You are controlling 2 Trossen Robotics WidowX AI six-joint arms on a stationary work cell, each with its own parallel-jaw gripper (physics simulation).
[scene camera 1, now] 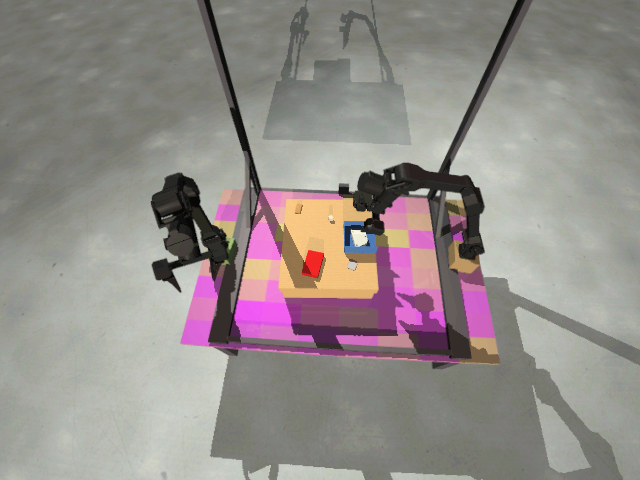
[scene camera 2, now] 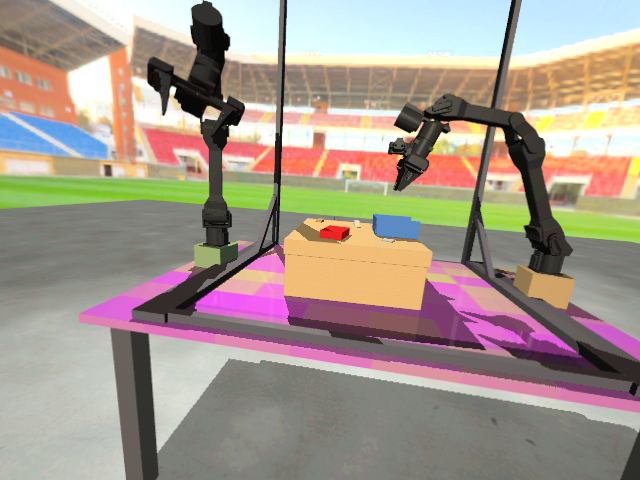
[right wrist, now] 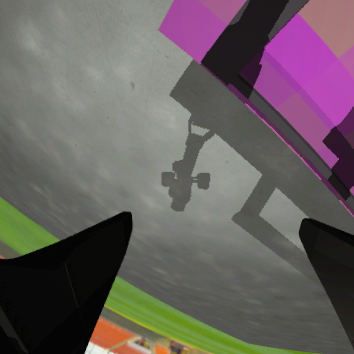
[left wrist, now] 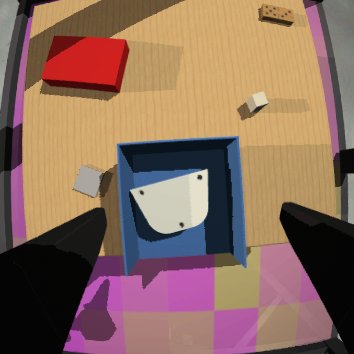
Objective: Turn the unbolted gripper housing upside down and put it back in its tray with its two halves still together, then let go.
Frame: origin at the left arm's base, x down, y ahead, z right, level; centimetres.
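Where they show: left gripper, fingertip midpoint: [scene camera 1: 361,220] [scene camera 2: 396,190] [left wrist: 194,213]; right gripper, fingertip midpoint: [scene camera 1: 197,286] [scene camera 2: 188,125] [right wrist: 217,223]; left arm's base at its link origin: [scene camera 1: 466,252] [scene camera 2: 544,271]; right arm's base at its link origin: [scene camera 2: 216,244].
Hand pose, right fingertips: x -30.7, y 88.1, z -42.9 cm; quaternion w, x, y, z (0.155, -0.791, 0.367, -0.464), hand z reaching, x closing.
Note:
Things, the pixels of their top centre, and the offset from my right fingertips.
- gripper housing at its top centre: [left wrist: 175,204] [scene camera 1: 360,237] dx +19.9, dy -43.3, dz +35.6 cm
- blue tray at its top centre: [left wrist: 181,206] [scene camera 2: 395,217] [scene camera 1: 360,233] dx +18.3, dy -43.3, dz +36.2 cm
- wooden box at its top centre: [left wrist: 174,101] [scene camera 2: 354,231] [scene camera 1: 328,240] dx +23.6, dy -31.5, dz +34.3 cm
- red block at its top centre: [left wrist: 81,57] [scene camera 2: 335,228] [scene camera 1: 313,262] dx +21.6, dy -27.7, dz +22.9 cm
- grey piece at its top centre: [left wrist: 87,180] [scene camera 1: 352,265] dx +23.3, dy -42.0, dz +25.1 cm
- small white block at its top centre: [left wrist: 259,98] [scene camera 1: 330,217] dx +21.6, dy -30.7, dz +43.9 cm
- domino at its top centre: [left wrist: 277,11] [scene camera 1: 298,208] dx +22.9, dy -16.7, dz +46.8 cm
The gripper housing [scene camera 1: 358,237] [left wrist: 167,205] is a pale off-white plate-like part with one straight edge, a rounded opposite side and three dark holes. It lies inside the blue tray [scene camera 1: 360,249] [scene camera 2: 395,227] [left wrist: 236,200], near the left wall in the left wrist view. Its lower side and the seam between its halves are hidden; in scene camera 2 the tray wall hides it. My left gripper [scene camera 1: 374,226] [scene camera 2: 400,187] [left wrist: 194,213] is open and empty above the tray, pointing down. My right gripper [scene camera 1: 197,283] [scene camera 2: 184,116] [right wrist: 217,223] is open and empty, raised far from the tray.
The tray stands on a wooden box [scene camera 1: 330,293] [scene camera 2: 356,279]. Also on it are a red block [scene camera 1: 313,263] [scene camera 2: 334,232] [left wrist: 86,64], a grey piece [scene camera 1: 352,265] [left wrist: 88,181], a small white block [scene camera 1: 331,219] [left wrist: 257,102] and a domino [scene camera 1: 298,208] [left wrist: 276,14]. Dark frame posts flank the table.

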